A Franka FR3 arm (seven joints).
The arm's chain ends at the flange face. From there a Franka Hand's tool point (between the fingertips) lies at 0.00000 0.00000 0.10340 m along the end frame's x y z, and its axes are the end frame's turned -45 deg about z.
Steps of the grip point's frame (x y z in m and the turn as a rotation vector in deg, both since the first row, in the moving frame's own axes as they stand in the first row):
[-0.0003 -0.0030 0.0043 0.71 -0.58 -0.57]
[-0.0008 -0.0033 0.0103 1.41 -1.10 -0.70]
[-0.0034 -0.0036 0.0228 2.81 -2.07 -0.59]
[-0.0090 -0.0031 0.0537 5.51 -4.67 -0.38]
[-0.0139 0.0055 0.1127 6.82 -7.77 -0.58]
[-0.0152 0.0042 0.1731 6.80 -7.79 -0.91]
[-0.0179 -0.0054 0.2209 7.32 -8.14 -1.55]
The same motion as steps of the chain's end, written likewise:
[-0.0007 -0.0018 0.0043 0.09 -0.91 -0.57]
[0.0003 -0.0014 0.0104 0.22 -1.77 -0.70]
[0.0013 0.0008 0.0230 0.52 -3.45 -0.59]
[0.0044 0.0052 0.0545 0.59 -7.20 -0.38]
[0.0126 0.0124 0.1144 -0.67 -10.32 -0.58]
[0.0107 0.0123 0.1748 -0.70 -10.32 -0.91]
[0.0031 0.0075 0.2228 -0.58 -10.93 -1.55]

